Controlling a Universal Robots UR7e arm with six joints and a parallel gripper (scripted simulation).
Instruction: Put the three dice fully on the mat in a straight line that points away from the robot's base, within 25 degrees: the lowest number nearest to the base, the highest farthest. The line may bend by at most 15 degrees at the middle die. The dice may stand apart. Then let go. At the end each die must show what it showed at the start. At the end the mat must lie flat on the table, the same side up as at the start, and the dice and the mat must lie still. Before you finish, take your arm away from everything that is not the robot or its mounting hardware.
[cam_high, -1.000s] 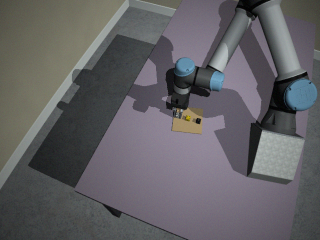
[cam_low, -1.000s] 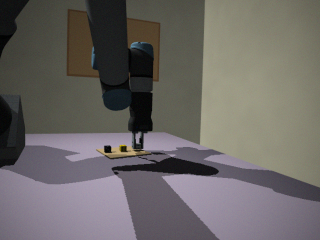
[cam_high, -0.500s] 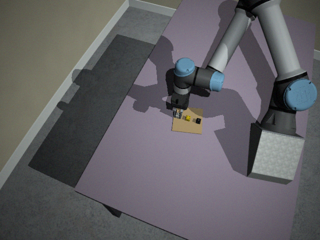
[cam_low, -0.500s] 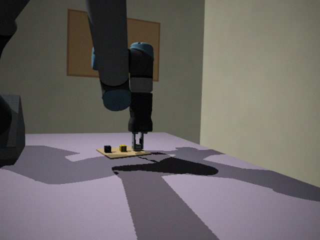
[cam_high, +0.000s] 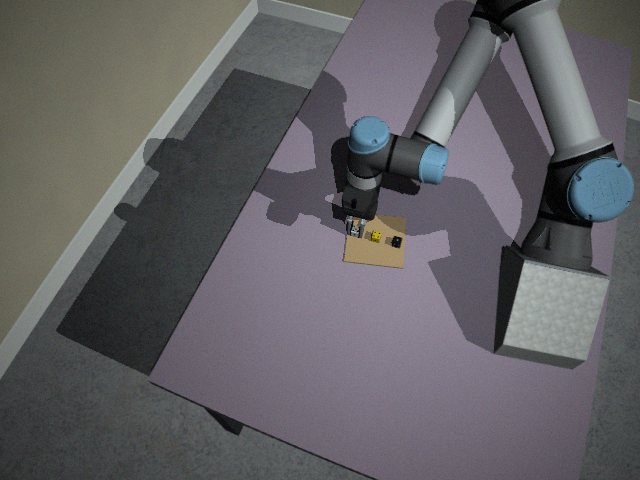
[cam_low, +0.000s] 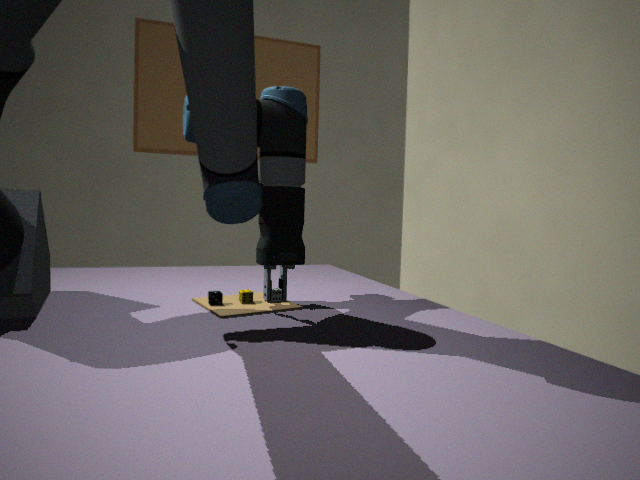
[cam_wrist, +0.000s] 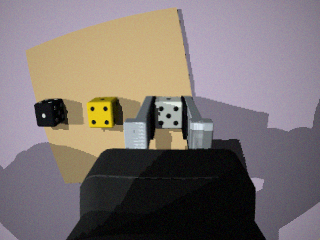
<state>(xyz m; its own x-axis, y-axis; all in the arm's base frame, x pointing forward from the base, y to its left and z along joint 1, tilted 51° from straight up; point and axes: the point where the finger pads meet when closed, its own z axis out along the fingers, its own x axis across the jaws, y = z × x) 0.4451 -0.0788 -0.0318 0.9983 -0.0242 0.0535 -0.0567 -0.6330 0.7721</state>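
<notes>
The white die is 10 mm below my hand. Also, from my hand: tan mat (50 mm behind, 20 mm below); yellow die (50 mm behind, 10 mm below); black die (100 mm behind, 10 mm to the left, 10 mm below).
</notes>
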